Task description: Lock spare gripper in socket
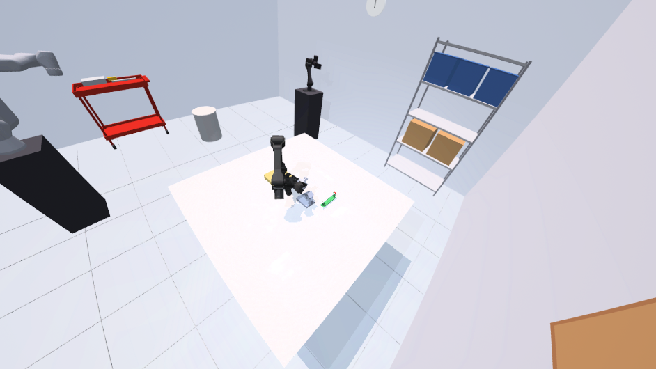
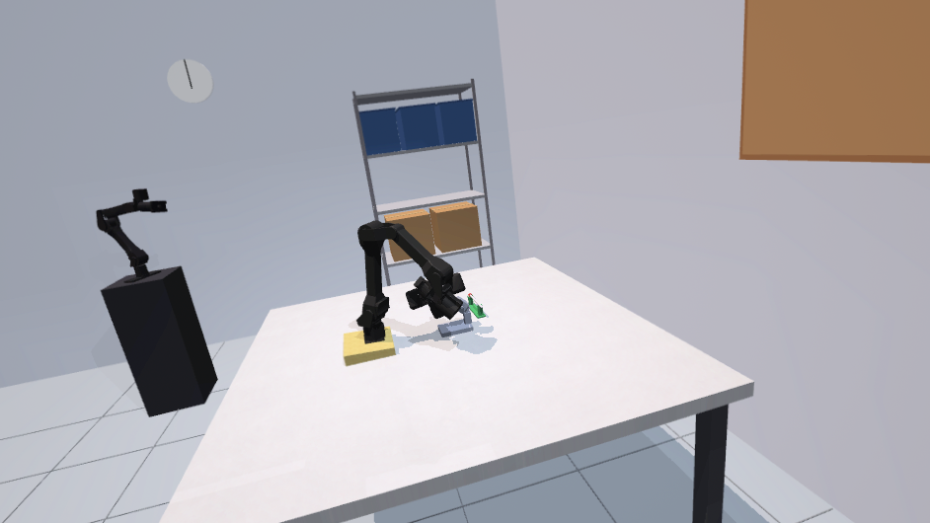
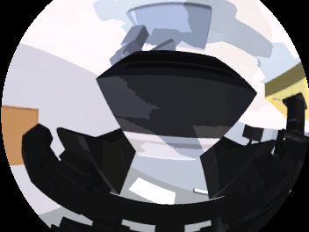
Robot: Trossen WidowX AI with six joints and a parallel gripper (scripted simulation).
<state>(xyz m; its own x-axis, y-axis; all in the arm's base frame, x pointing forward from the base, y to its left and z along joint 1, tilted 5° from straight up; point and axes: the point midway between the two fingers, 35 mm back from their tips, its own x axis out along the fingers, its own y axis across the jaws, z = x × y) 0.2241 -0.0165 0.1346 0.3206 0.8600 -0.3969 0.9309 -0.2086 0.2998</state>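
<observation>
The grey mount is 5 cm ahead of my gripper tip, 1 cm to the right of it and 9 cm below it. From my gripper tip the other things lie so: green cradle 15 cm ahead, 10 cm to the left, 12 cm below; then spare gripper 2 cm to the right.
</observation>
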